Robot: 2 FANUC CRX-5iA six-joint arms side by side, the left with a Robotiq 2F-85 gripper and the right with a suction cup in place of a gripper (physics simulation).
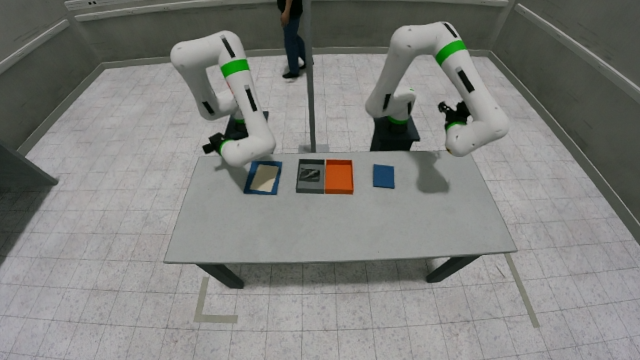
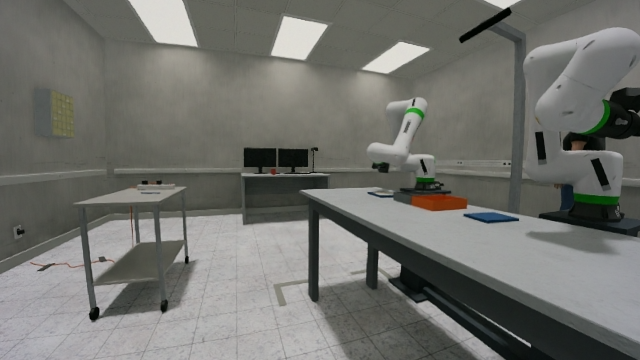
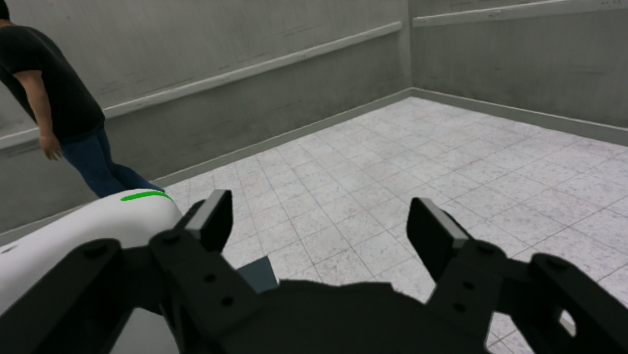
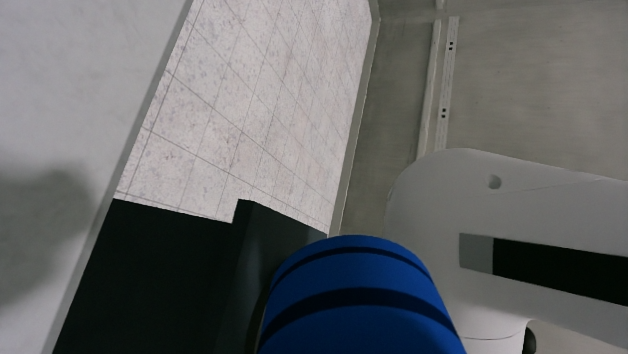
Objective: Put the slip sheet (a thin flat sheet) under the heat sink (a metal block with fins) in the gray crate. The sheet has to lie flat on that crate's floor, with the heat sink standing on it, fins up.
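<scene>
The slip sheet (image 1: 265, 178) (image 2: 385, 192), thin and cream, lies on a blue mat at the left of the table. The gray crate (image 1: 311, 190) (image 2: 402, 197) stands to its right. The heat sink (image 1: 310, 174), a dark block, is inside the crate; its fins are too small to make out clearly, and what lies beneath it is hidden. My left gripper (image 1: 443, 107) (image 3: 320, 215) is open and empty, raised behind the table's back edge at the right. My right suction cup (image 1: 206, 148) (image 4: 360, 295) has nothing on it and is raised near the table's back left corner, away from the sheet.
An orange crate (image 1: 339, 177) (image 2: 440, 202) adjoins the gray crate on its right. A second blue mat (image 1: 383, 176) (image 2: 491, 217) lies farther right on the table (image 1: 340, 225). A gray post (image 1: 310, 100) (image 2: 517, 125) rises behind the table. A person (image 1: 292, 40) (image 3: 60, 100) stands beyond.
</scene>
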